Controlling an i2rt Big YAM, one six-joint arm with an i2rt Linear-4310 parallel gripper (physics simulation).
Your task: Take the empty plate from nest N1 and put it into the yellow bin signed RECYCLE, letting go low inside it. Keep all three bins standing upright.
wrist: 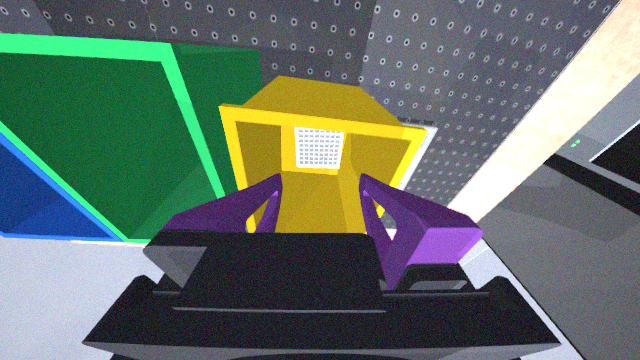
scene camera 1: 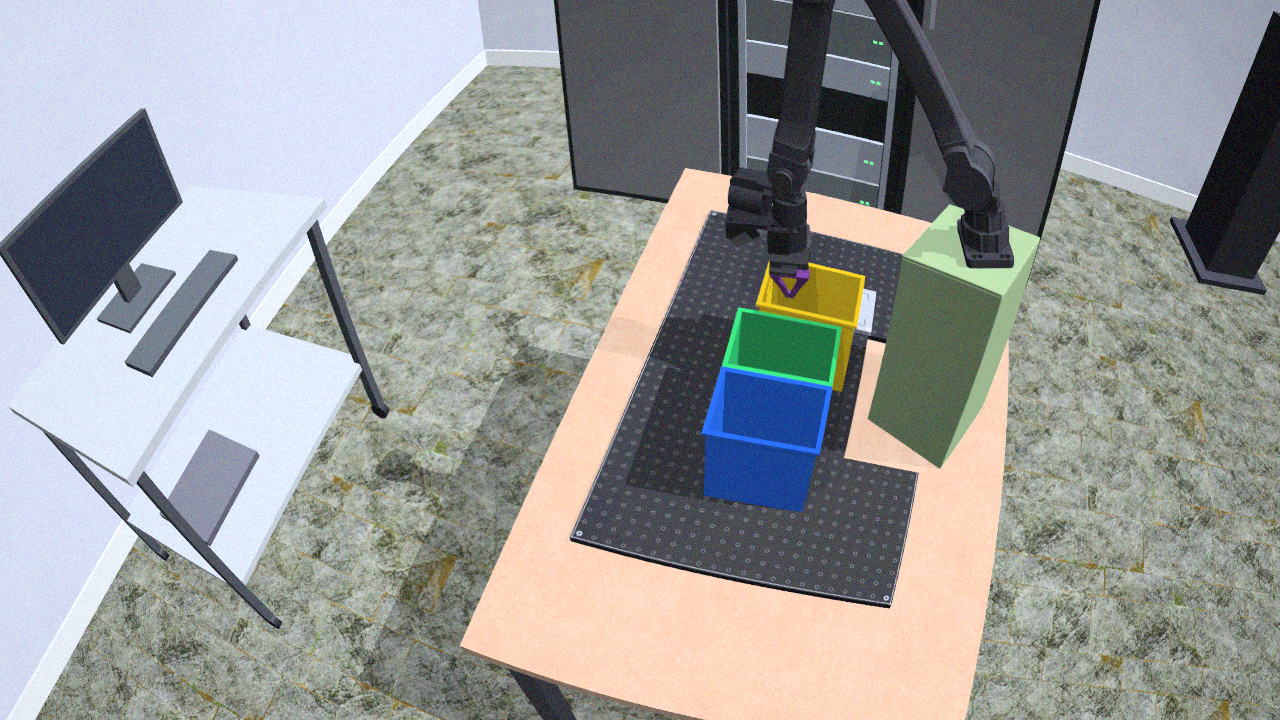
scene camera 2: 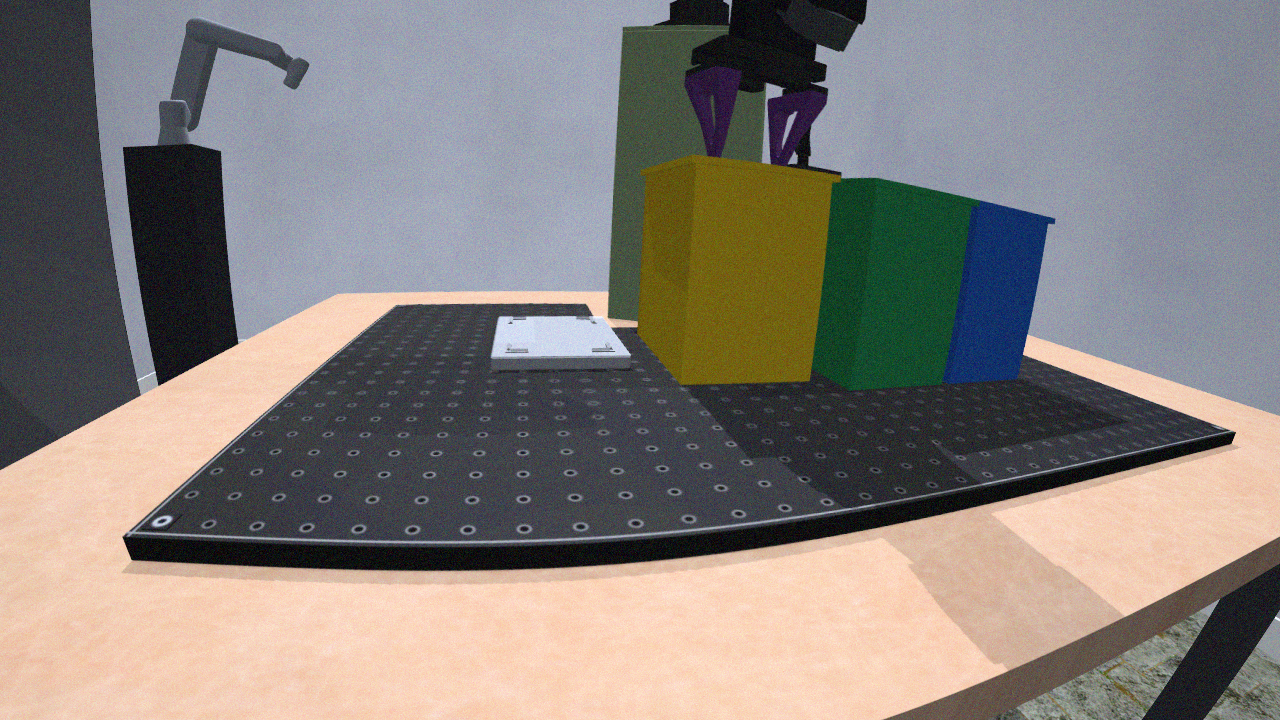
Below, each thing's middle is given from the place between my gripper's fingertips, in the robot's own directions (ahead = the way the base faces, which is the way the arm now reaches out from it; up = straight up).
My gripper is now 90 mm above the yellow bin [scene camera 2: 733, 252], 40 mm past it and 10 mm to the right of it. The rest, counted from my hand: green bin [scene camera 2: 895, 252] (140 mm to the left, 90 mm below, 10 mm ahead); white plate [wrist: 315, 148] (170 mm below, 40 mm behind); blue bin [scene camera 1: 763, 432] (270 mm to the left, 90 mm below, 20 mm ahead).
